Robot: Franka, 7 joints.
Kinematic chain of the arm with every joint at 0, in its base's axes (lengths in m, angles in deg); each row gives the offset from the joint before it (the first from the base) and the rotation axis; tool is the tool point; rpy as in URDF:
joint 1: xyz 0 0 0.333 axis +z
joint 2: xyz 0 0 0 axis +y
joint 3: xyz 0 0 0.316 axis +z
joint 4: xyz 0.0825 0 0 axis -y
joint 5: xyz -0.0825 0 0.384 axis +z
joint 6: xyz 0 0 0 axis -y
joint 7: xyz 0.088 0 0 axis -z
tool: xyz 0 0 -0.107 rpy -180 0 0
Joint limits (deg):
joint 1: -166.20..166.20
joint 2: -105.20..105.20
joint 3: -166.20..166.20
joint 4: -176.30..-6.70
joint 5: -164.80..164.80
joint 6: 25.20..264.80
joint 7: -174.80..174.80
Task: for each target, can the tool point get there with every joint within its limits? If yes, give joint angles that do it. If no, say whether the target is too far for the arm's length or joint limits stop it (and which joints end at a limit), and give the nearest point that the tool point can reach.
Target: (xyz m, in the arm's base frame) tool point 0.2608 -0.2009 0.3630
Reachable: yes | joints -64.30 -8.30 51.34 -157.40 -86.67 51.85 -20.08
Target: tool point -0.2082 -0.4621 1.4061
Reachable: no: too far | nearest point -0.1505 -0.3340 1.1087 | short by 0.329 m
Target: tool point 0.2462 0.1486 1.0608
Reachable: yes | joints 11.96 9.37 76.93 -21.13 -107.01 70.79 -122.37
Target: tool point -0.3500 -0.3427 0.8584
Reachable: yes | joints 77.62 -36.43 96.22 -20.00 -4.75 54.14 96.18
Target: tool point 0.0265 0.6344 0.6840
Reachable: yes | joints 16.08 21.96 82.44 -91.37 121.16 128.70 -10.30
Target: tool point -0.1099 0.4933 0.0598
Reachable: yes | joints 96.93 45.77 16.58 -121.18 75.40 194.58 9.51
